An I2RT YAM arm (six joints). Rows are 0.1 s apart.
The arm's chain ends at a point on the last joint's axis. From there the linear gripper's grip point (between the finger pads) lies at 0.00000 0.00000 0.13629 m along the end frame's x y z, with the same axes.
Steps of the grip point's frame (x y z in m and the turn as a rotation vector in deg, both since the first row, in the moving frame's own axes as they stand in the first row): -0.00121 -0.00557 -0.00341 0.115 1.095 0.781; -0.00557 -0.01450 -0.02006 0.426 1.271 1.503; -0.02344 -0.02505 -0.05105 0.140 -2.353 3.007; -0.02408 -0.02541 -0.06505 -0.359 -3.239 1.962; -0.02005 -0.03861 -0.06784 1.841 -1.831 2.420; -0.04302 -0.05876 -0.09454 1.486 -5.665 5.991
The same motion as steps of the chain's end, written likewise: -0.00382 -0.00531 -0.00338 0.115 1.095 0.781; -0.00861 -0.01353 -0.02002 0.426 1.271 1.503; -0.01786 -0.02457 -0.05093 0.140 -2.353 3.007; -0.01637 -0.02613 -0.06483 -0.359 -3.239 1.962; -0.01579 -0.03414 -0.06770 1.841 -1.831 2.420; -0.02978 -0.05453 -0.09383 1.486 -5.665 5.991
